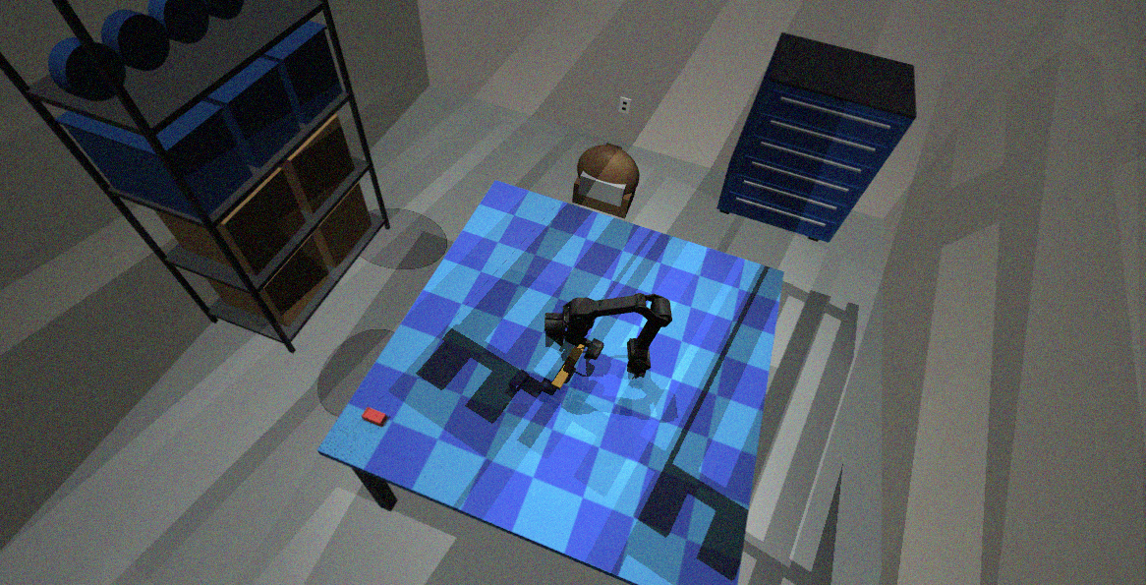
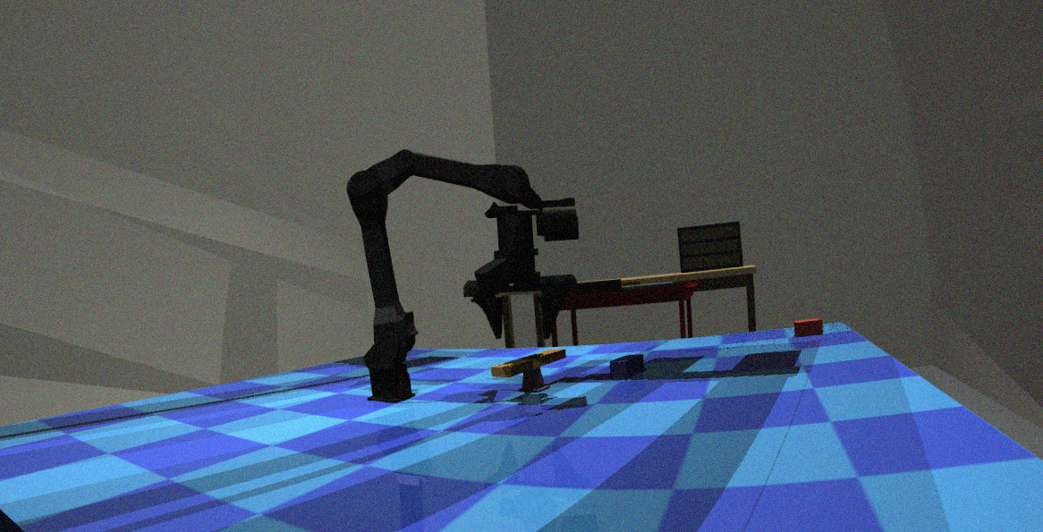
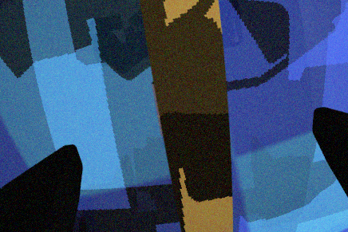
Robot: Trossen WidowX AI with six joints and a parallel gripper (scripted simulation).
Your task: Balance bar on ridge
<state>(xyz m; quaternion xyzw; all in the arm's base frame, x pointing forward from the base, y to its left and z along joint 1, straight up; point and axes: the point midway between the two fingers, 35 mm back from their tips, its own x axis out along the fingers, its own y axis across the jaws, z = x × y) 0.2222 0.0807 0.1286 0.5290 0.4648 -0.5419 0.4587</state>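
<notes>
Right now my gripper tip is 4 cm above the bar and 3 cm to the right of it. Also, from my gripper tip: purple block 14 cm ahead, 13 cm to the left, 8 cm below; red block 52 cm ahead, 42 cm to the left, 8 cm below.
</notes>
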